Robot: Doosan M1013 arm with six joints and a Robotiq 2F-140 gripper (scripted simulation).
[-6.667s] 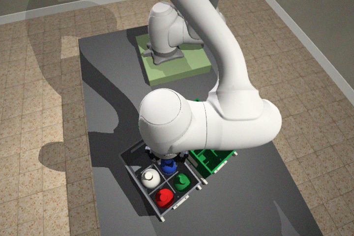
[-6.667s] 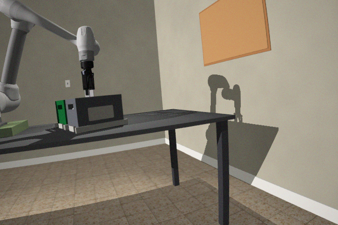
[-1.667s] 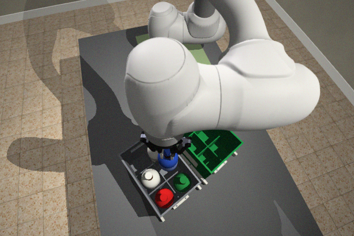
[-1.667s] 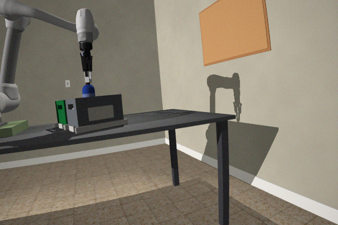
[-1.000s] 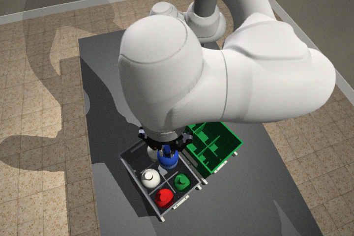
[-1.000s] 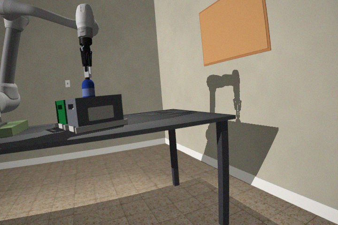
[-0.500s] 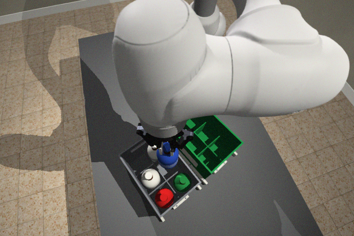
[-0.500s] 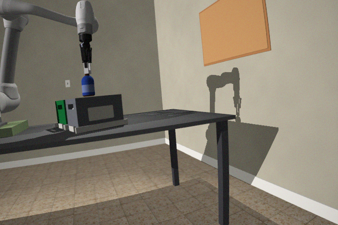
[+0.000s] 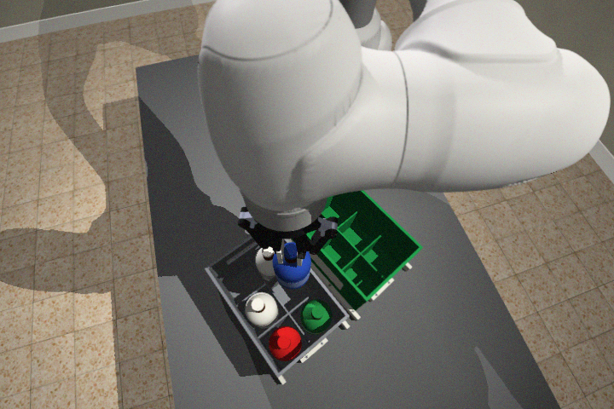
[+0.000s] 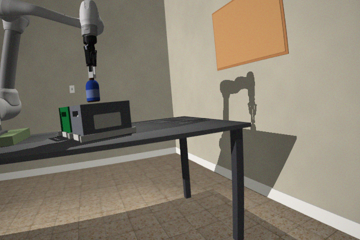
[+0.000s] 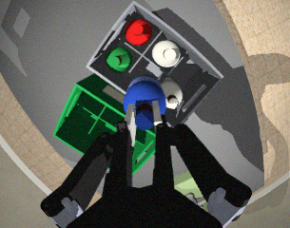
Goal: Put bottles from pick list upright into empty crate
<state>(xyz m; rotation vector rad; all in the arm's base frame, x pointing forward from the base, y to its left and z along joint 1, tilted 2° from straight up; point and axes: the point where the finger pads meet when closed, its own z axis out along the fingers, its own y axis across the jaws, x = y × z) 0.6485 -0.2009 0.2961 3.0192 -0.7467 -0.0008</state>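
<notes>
Now: hand 80 mm above the blue bottle. Round my hand: green bottle 260 mm below, 90 mm ahead, 20 mm to the left; red bottle 260 mm below, 120 mm ahead, 60 mm to the right; grey crate 270 mm below, 50 mm to the right, 20 mm ahead.
</notes>
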